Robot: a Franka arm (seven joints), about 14 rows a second.
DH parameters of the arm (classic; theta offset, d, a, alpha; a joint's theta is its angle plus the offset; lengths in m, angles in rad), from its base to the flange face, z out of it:
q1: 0 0.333 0 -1.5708
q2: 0 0 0 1.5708
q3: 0 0.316 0.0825 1.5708
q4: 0 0 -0.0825 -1.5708
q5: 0 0.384 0 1.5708
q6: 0 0 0.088 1.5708
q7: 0 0.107 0 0
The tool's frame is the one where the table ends.
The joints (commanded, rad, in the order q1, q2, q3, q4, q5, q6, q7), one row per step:
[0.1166, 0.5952, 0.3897, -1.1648, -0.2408, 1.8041, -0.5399]
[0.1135, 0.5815, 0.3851, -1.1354, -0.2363, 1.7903, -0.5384]
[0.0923, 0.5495, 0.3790, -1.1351, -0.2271, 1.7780, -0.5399]
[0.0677, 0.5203, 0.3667, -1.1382, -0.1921, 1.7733, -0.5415]
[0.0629, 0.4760, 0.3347, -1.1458, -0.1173, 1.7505, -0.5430]
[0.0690, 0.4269, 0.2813, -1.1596, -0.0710, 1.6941, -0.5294]
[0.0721, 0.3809, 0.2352, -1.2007, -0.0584, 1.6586, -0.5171]
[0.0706, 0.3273, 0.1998, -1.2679, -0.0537, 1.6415, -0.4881]
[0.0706, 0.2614, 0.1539, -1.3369, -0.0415, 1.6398, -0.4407]
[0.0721, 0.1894, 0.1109, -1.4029, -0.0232, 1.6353, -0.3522]
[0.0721, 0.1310, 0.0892, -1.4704, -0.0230, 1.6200, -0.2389]
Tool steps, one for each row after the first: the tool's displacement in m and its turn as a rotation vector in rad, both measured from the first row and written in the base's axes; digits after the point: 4 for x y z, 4 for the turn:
[0.0013, -0.0068, 0.0219, 0.0092, -0.0256, -0.0155]
[0.0010, -0.0245, 0.0426, 0.0118, -0.0431, -0.0416]
[0.0015, -0.0449, 0.0598, 0.0359, -0.0512, -0.0776]
[-0.0059, -0.0586, 0.0818, 0.0801, -0.0392, -0.1121]
[-0.0164, -0.0788, 0.0993, 0.0786, -0.0091, -0.1654]
[-0.0258, -0.0990, 0.1044, 0.0510, 0.0172, -0.2125]
[-0.0376, -0.1174, 0.1044, 0.0236, 0.0420, -0.2717]
[-0.0510, -0.1408, 0.1124, 0.0134, 0.0450, -0.3600]
[-0.0682, -0.1623, 0.1247, 0.0194, 0.0457, -0.4872]
[-0.0855, -0.1755, 0.1263, 0.0076, 0.0649, -0.6213]

